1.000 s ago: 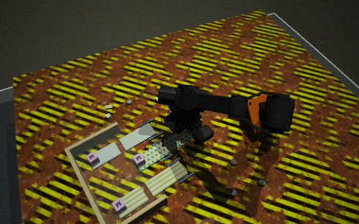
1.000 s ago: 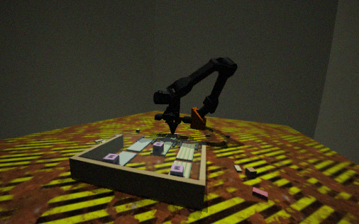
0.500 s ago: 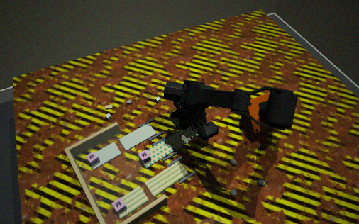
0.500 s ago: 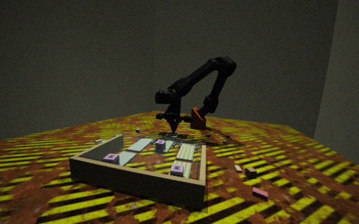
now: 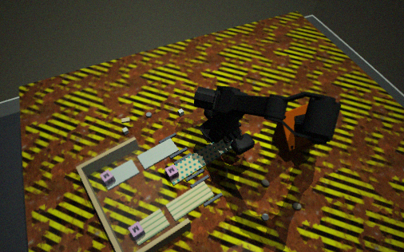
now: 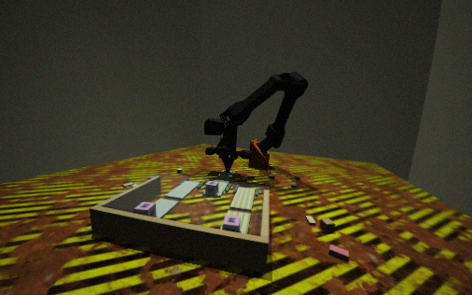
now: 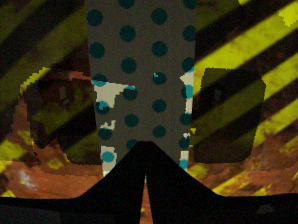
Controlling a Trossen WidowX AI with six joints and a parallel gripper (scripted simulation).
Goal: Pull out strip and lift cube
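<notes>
Right now the dotted strip is 9 cm ahead of my gripper tip and 3 cm to the left of it.
</notes>
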